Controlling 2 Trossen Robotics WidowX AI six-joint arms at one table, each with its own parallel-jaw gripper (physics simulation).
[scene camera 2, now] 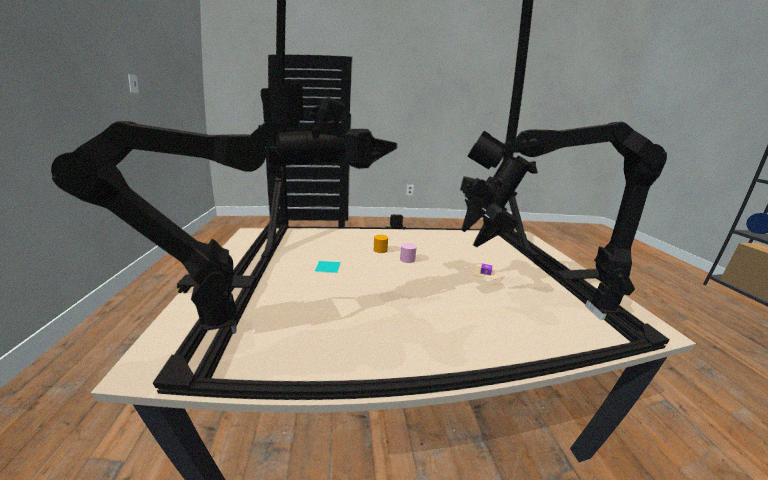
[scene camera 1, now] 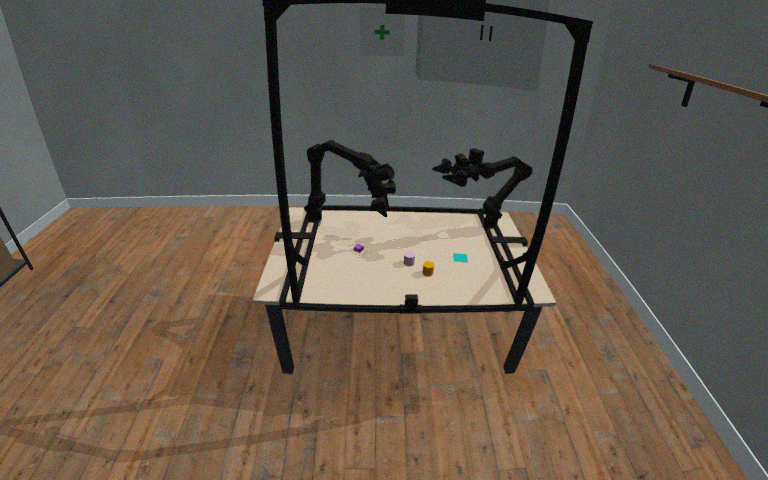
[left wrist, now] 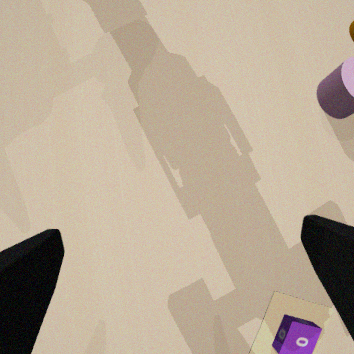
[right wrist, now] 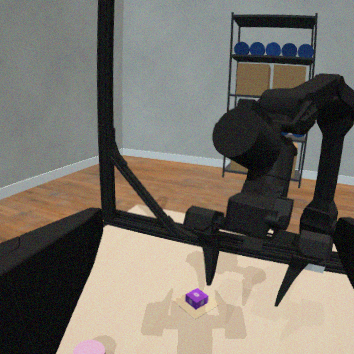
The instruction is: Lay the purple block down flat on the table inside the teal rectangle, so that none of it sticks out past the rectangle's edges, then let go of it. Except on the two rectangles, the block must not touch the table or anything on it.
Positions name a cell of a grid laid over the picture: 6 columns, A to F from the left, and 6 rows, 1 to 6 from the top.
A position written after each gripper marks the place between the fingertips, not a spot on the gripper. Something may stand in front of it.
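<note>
Scene camera 2 shows the left gripper (scene camera 2: D3) and the right gripper (scene camera 2: D2). The left gripper is open and holds nothing. The right gripper is open and holds nothing. Scene camera 1 shows the right gripper (scene camera 1: D3) as well. In the left wrist view there are the left gripper (left wrist: D4) and a pale yellow rectangle (left wrist: E6), while the right wrist view shows the left gripper (right wrist: E6) together with the right gripper (right wrist: D4).
</note>
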